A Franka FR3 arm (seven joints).
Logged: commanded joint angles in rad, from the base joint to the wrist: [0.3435 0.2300 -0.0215 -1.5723 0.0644 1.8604 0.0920]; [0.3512 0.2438 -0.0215 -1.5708 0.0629 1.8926 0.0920]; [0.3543 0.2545 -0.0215 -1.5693 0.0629 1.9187 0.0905]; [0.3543 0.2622 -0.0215 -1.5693 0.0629 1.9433 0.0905]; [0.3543 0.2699 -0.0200 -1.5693 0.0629 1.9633 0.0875]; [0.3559 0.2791 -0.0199 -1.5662 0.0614 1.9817 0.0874]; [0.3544 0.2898 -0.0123 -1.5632 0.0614 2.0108 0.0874]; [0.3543 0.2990 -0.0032 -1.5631 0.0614 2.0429 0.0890]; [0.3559 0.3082 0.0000 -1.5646 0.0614 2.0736 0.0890]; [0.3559 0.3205 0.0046 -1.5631 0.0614 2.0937 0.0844]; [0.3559 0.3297 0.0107 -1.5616 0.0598 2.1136 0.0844]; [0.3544 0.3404 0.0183 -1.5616 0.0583 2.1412 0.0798]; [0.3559 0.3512 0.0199 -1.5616 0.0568 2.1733 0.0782]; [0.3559 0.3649 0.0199 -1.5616 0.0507 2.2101 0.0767]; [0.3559 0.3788 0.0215 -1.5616 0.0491 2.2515 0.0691]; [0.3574 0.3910 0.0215 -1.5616 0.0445 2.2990 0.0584]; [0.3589 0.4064 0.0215 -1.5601 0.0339 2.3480 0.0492]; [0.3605 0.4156 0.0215 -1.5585 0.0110 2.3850 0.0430]
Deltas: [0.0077 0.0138 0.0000 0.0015 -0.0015 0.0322 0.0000]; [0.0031 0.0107 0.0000 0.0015 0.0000 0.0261 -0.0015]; [0.0000 0.0077 0.0000 0.0000 0.0000 0.0246 0.0000]; [0.0000 0.0077 0.0015 0.0000 0.0000 0.0200 -0.0030]; [0.0016 0.0092 0.0001 0.0031 -0.0015 0.0184 -0.0001]; [-0.0015 0.0107 0.0076 0.0030 0.0000 0.0291 0.0000]; [-0.0001 0.0092 0.0091 0.0001 0.0000 0.0321 0.0016]; [0.0016 0.0092 0.0032 -0.0015 0.0000 0.0307 0.0000]; [0.0000 0.0123 0.0046 0.0015 0.0000 0.0201 -0.0046]; [0.0000 0.0092 0.0061 0.0015 -0.0016 0.0199 0.0000]; [-0.0015 0.0107 0.0076 0.0000 -0.0015 0.0276 -0.0046]; [0.0015 0.0108 0.0016 0.0000 -0.0015 0.0321 -0.0016]; [0.0000 0.0137 0.0000 0.0000 -0.0061 0.0368 -0.0015]; [0.0000 0.0139 0.0016 0.0000 -0.0016 0.0414 -0.0076]; [0.0015 0.0122 0.0000 0.0000 -0.0046 0.0475 -0.0107]; [0.0015 0.0154 0.0000 0.0015 -0.0106 0.0490 -0.0092]; [0.0016 0.0092 0.0000 0.0016 -0.0229 0.0370 -0.0062]
